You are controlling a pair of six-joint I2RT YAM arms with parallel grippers.
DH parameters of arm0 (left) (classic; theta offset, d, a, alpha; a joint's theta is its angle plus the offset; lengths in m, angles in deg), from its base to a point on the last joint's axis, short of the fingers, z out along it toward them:
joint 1: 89.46 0.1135 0.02 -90
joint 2: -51.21 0 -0.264 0
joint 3: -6.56 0 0.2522 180
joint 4: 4.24 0 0.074 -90
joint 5: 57.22 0 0 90
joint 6: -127.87 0.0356 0 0
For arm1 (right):
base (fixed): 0 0 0 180
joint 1: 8.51 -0.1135 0.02 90
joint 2: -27.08 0 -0.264 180
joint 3: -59.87 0 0.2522 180
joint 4: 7.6 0 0.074 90
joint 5: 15.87 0 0 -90
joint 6: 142.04 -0.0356 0 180
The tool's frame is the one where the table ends.
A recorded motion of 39 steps. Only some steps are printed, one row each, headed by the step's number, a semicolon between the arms.
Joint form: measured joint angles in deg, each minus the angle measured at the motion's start. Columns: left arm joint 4, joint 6, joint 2, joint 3, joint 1, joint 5; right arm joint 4, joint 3, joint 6, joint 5, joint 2, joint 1.
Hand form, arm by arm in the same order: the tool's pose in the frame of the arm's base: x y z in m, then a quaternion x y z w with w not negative. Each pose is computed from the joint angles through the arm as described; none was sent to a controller.
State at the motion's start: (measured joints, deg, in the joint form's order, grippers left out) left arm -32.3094 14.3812 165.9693 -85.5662 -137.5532 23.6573; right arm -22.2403 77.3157 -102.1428 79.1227 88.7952 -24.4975
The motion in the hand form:
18: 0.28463 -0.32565 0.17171 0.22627 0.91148 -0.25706 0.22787; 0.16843 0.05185 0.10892 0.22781 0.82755 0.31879 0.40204
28: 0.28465 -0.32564 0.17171 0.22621 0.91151 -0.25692 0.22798; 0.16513 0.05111 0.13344 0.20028 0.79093 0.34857 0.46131
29: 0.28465 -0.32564 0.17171 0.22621 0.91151 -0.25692 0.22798; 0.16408 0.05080 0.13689 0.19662 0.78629 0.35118 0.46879
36: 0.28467 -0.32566 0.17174 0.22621 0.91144 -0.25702 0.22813; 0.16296 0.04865 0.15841 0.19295 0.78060 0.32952 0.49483
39: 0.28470 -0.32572 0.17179 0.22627 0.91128 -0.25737 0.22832; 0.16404 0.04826 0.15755 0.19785 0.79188 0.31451 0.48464
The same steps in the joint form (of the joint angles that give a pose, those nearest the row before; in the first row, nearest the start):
18: 0.00 0.00 0.00 0.00 0.00 -0.04; -8.88 -0.59 -0.28 1.33 7.11 0.15
28: 0.00 0.00 0.00 0.00 0.00 -0.02; -7.91 -0.90 1.16 1.64 -3.13 0.15
29: 0.00 0.00 0.00 0.00 0.00 -0.02; -7.21 -0.89 1.42 1.62 -4.90 0.15
36: 0.02 0.00 0.00 0.00 0.00 -0.02; 3.67 2.34 3.72 -1.22 -13.88 0.15
39: 0.07 0.00 0.00 0.00 0.00 -0.04; 6.69 3.28 4.15 -1.99 -13.60 0.22

